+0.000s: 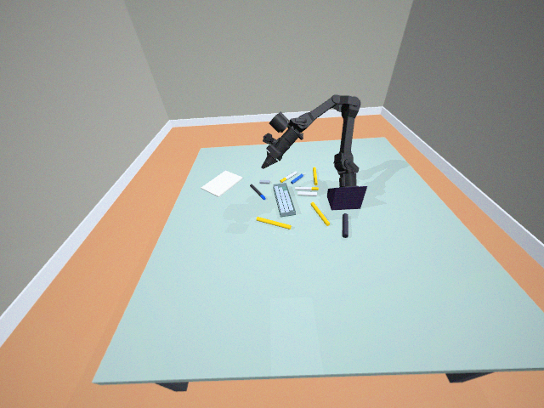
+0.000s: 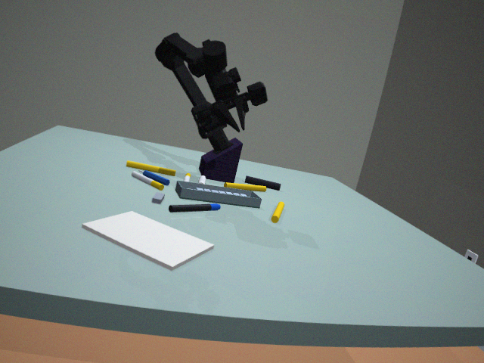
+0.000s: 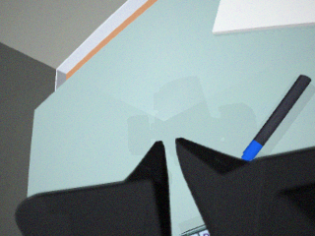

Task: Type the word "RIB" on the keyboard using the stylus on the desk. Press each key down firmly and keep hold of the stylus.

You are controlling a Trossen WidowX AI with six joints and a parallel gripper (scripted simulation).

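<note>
Right now my gripper tip is 210 mm past the blue stylus, 190 mm above it and 170 mm to the left of it. Round my gripper tip: white pad (230 mm ahead, 200 mm below, 190 mm to the right); grey eraser (190 mm below, 160 mm to the right, 10 mm behind); black-and-blue marker (190 mm below, 50 mm to the right, 20 mm ahead).
</note>
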